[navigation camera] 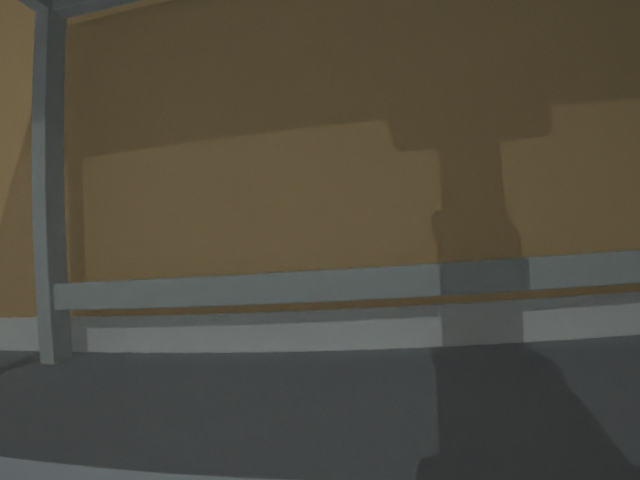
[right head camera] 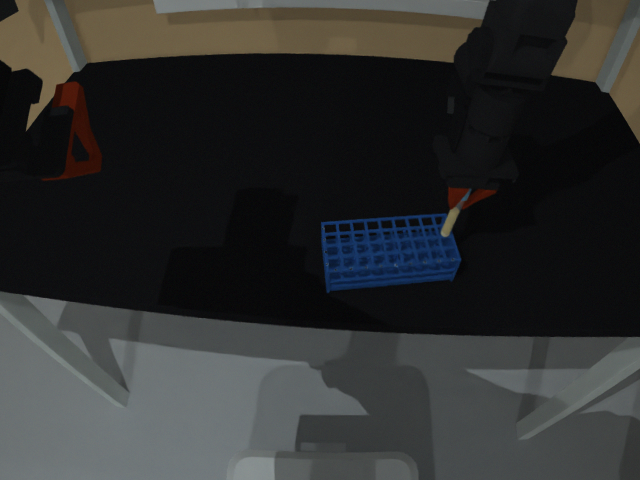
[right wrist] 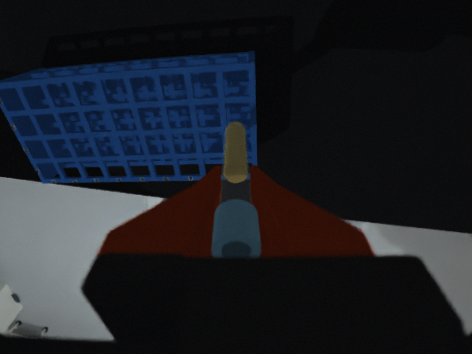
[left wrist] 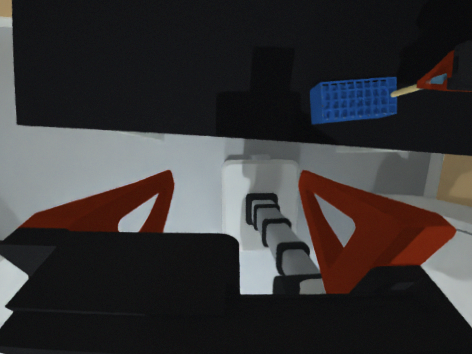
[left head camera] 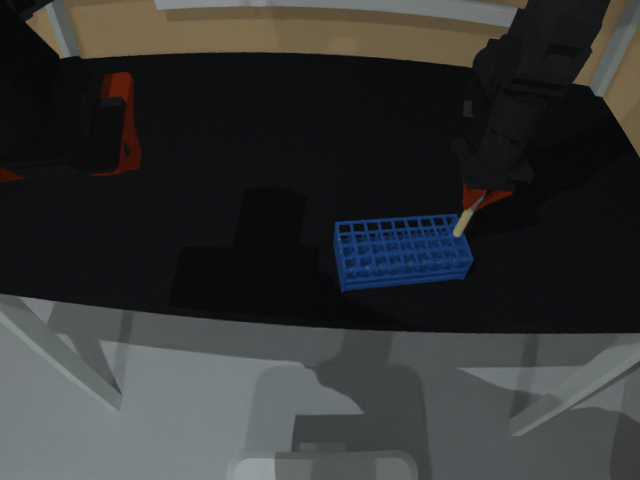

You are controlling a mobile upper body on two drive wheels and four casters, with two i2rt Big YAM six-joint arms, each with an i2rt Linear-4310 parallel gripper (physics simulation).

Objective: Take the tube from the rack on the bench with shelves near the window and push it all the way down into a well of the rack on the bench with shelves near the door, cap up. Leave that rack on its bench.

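Places are measured from the left arm's base along level axes (x ahead, y left, z up), in centimetres.
Pixels of known places: left gripper, fingertip midpoint: [right head camera: 53,168] [left wrist: 236,177] [left head camera: 85,164]; right gripper, fingertip midpoint: [right head camera: 455,205] [right wrist: 235,176] [left wrist: 420,84] [left head camera: 469,206].
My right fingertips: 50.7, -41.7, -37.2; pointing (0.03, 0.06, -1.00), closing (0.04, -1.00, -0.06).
For each thing: its top centre in the pictures, then the offset to it from my right fingertips, as dx, dy, dz. Level surfaces: height alone.
- blue rack at its top centre: [right wrist: 127,133] [right head camera: 390,240] [left head camera: 404,240] [left wrist: 360,98] -1.1, +8.7, -6.6
- black bench top at its surface level: dz -12.3
- tube at its top centre: [right wrist: 226,248] [right head camera: 462,184] [left head camera: 478,186] [left wrist: 444,77] -0.3, +0.1, +4.5
A blue rack [left head camera: 403,283] [right head camera: 391,284] [left wrist: 316,106] [right wrist: 165,73] stands on the black bench top [left head camera: 258,103] [right head camera: 258,103] [left wrist: 125,65] [right wrist: 375,150]. No tube shows standing in its wells. My right gripper [left head camera: 470,205] [right head camera: 456,205] [left wrist: 420,84] [right wrist: 235,176] is shut on the tube [left head camera: 463,222] [right head camera: 450,222] [left wrist: 405,90] [right wrist: 235,150], which has a yellowish body and blue cap. The tube slants, cap toward the gripper; its rounded lower end shows over the rack's right end in the head views. My left gripper [left head camera: 69,167] [left wrist: 236,177] is open and empty, away from the rack.
A pale bar [left head camera: 336,9] [right head camera: 320,7] runs behind the bench. Pale legs [left head camera: 67,356] [right head camera: 72,356] stand below its front edge. My white base [left head camera: 320,467] [right head camera: 320,467] [left wrist: 232,200] is in front. The navigation view shows a grey post [navigation camera: 49,180] and low crossbar [navigation camera: 248,290].
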